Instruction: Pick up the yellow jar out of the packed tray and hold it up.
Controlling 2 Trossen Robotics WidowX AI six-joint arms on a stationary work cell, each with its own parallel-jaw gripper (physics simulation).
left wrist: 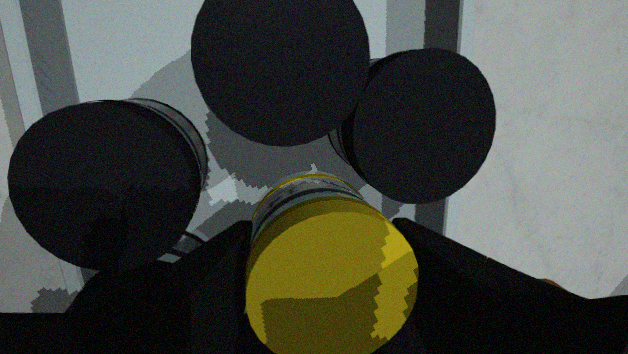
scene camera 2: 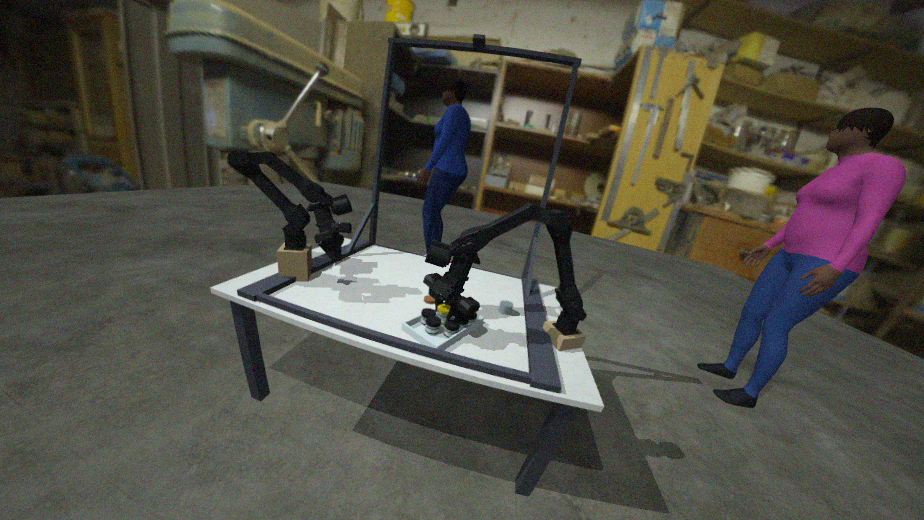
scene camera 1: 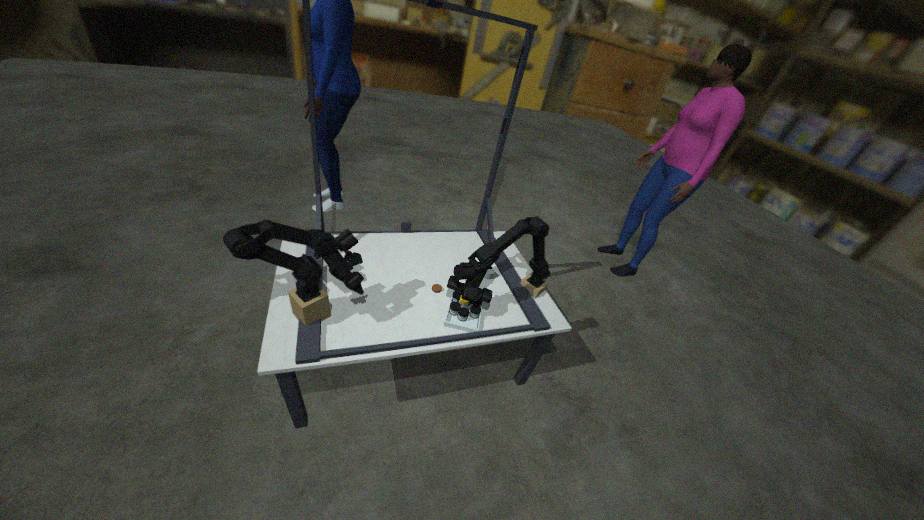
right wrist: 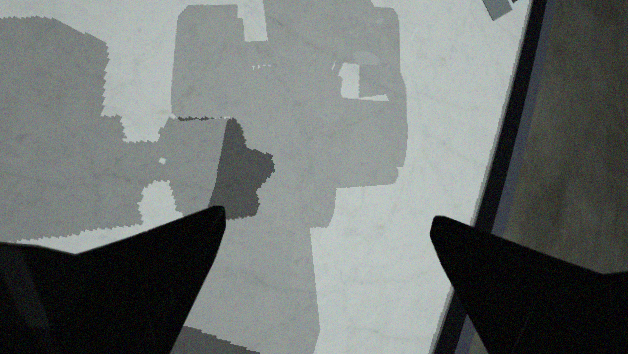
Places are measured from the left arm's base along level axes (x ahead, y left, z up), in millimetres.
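Pixels of known places: left gripper, between the fingertips: (left wrist: pixel 322 232) (scene camera 2: pixel 442 315) (scene camera 1: pixel 462 303); right gripper, between the fingertips: (scene camera 2: pixel 337 261) (scene camera 1: pixel 357 289) (right wrist: pixel 330 221); left arm's base, origin of its link: (scene camera 2: pixel 565 328) (scene camera 1: pixel 535 281); right arm's base, origin of its link: (scene camera 2: pixel 295 247) (scene camera 1: pixel 308 293).
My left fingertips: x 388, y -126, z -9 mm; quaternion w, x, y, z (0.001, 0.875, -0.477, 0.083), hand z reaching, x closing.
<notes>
Ahead of a thing's pixels: the offset from my left fingertips to its top centre. Level surfaces: height alone.
The yellow jar {5 mm back, 1 mm right, 27 mm up} (scene camera 1: pixel 464 299) (scene camera 2: pixel 443 309) (left wrist: pixel 330 270), with a yellow lid, is between the fingers of my left gripper (left wrist: pixel 322 232), which is shut on it. The jar is roughly upright, and its lid shows a little above the neighbouring black lids in scene camera 2. The pale tray {10 mm back, 11 mm left, 11 mm down} (scene camera 1: pixel 462 327) (scene camera 2: pixel 420 338) is under it and holds several black-lidded jars {37 mm ahead, 38 mm left, 10 mm up} (scene camera 2: pixel 431 321) {14 mm back, 60 mm left, 10 mm up} (left wrist: pixel 105 185). The left arm hides part of the tray in both scene views. My right gripper (scene camera 1: pixel 360 291) (right wrist: pixel 330 221) is open and empty above the table at the left of the scene views.
An orange-brown disc {3 mm ahead, 151 mm right, 24 mm down} (scene camera 1: pixel 437 288) (scene camera 2: pixel 428 299) lies on the white table {36 mm down} (scene camera 1: pixel 387 258) beside the tray. A small grey-blue cylinder {270 mm back, 68 mm right, 1 mm down} (scene camera 2: pixel 505 307) stands to the right of the left gripper. Dark frame bars border the table, with upright posts at the back. Two people stand beyond it.
</notes>
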